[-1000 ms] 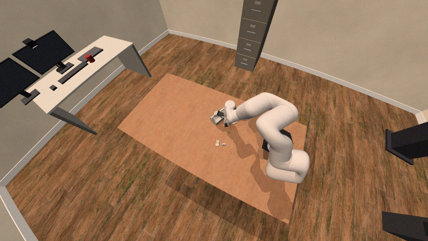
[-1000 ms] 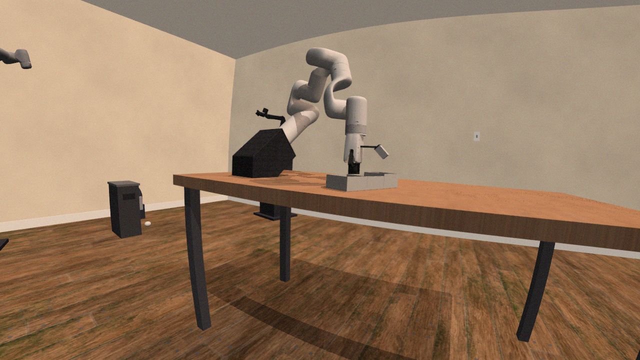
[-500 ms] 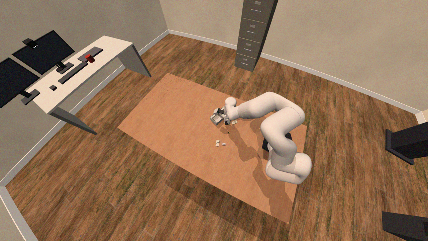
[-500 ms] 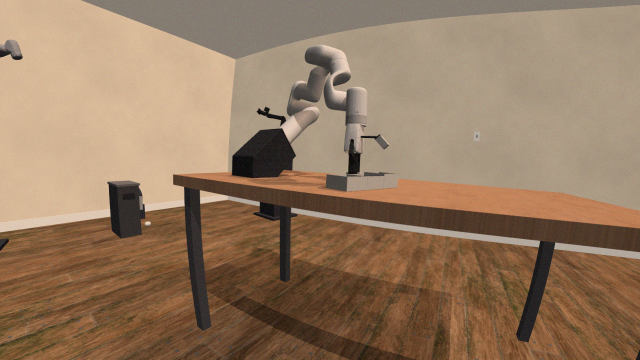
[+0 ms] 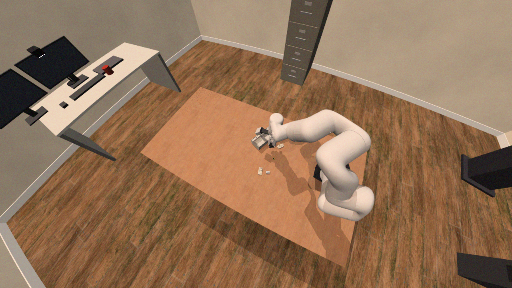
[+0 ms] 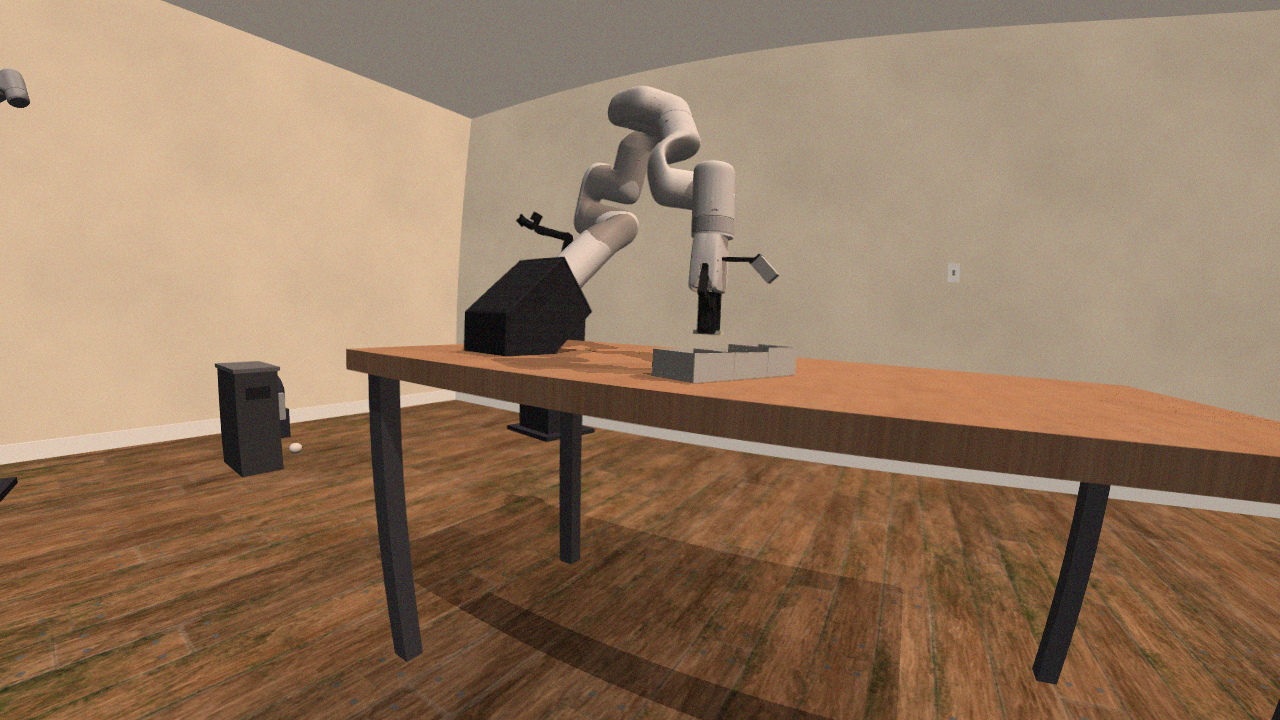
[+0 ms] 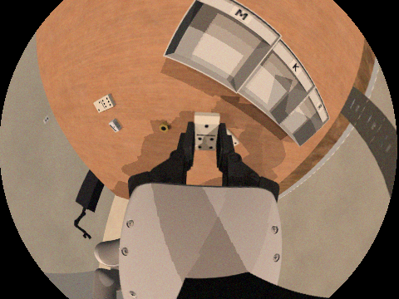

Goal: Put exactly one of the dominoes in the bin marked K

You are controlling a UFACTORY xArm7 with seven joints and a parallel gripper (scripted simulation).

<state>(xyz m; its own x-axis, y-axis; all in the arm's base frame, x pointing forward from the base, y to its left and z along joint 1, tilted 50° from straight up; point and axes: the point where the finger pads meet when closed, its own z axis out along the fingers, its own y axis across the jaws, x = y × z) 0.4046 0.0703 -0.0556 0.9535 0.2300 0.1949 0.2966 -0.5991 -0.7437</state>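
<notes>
Now: hand 8 cm above the ring, 6 cm to the right of it and 6 cm past it. Also, from my hand: domino 2 cm below; then grey piece 16 cm to the left, 9 cm behind, 7 cm below.
</notes>
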